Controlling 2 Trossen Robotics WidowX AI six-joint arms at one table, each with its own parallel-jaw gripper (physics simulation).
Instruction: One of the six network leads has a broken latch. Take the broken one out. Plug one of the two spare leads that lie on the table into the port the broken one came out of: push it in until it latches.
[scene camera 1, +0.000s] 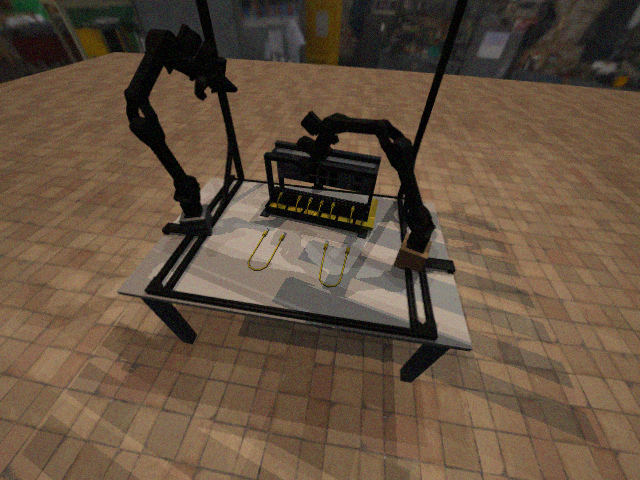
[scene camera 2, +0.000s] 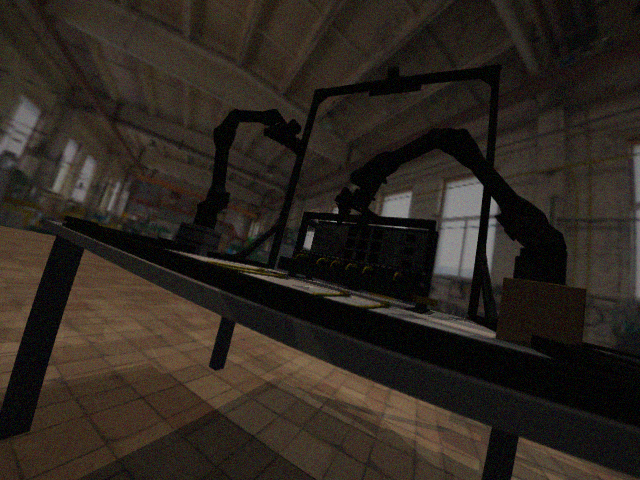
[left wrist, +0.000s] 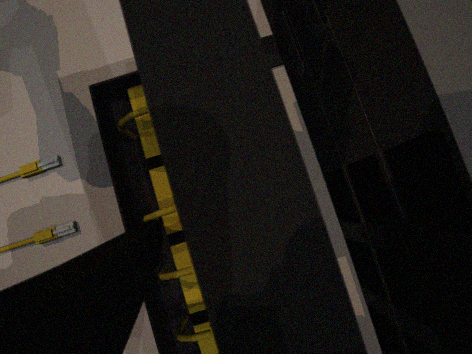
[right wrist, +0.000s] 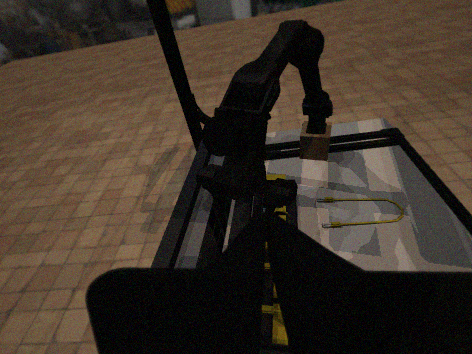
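Pixels of known places: left gripper, fingertip midpoint: (scene camera 2: 345, 229); right gripper, fingertip midpoint: (scene camera 1: 236, 90) (scene camera 2: 304, 148) (right wrist: 264, 223); left arm's base at its link origin: (scene camera 1: 416, 244) (scene camera 2: 539, 285) (right wrist: 316, 128); right arm's base at its link origin: (scene camera 1: 193, 212) (scene camera 2: 202, 227).
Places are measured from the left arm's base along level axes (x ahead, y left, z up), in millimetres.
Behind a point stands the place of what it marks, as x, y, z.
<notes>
A black rack (scene camera 1: 361, 168) {300, -141, 162} (scene camera 2: 370, 224) {432, -110, 139} (left wrist: 227, 182) {536, -83, 160} stands at the back of the table (scene camera 1: 385, 290) {45, 177, -102}. Several yellow leads (scene camera 1: 318, 208) {428, -32, -18} (left wrist: 159, 213) {533, -19, -14} are plugged in along its front. Two spare yellow leads lie bent in a U on the table, one (scene camera 1: 259, 270) {504, 321, -97} at the left and one (scene camera 1: 330, 286) {230, 260, -98} (right wrist: 361, 199) {224, 159, -97} at the right. My left gripper (scene camera 1: 319, 159) (scene camera 2: 347, 202) is open and hangs just above the top of the rack; its fingers do not show in the left wrist view. My right gripper (scene camera 1: 228, 88) {725, 26, 416} (scene camera 2: 291, 130) (right wrist: 264, 223) {725, 26, 416} is shut and empty, high above the table's left side.
A black frame runs round the table, with tall posts at the back left (scene camera 1: 228, 124) {948, -115, 212} and back right (scene camera 1: 437, 81) {139, -379, 442}. The left arm's base stands on a wooden block (scene camera 1: 410, 259) {1, 50, -34} (right wrist: 315, 145) {50, 4, -37}. A yellow strip (scene camera 1: 371, 214) {222, -159, -61} lies along the rack's foot.
</notes>
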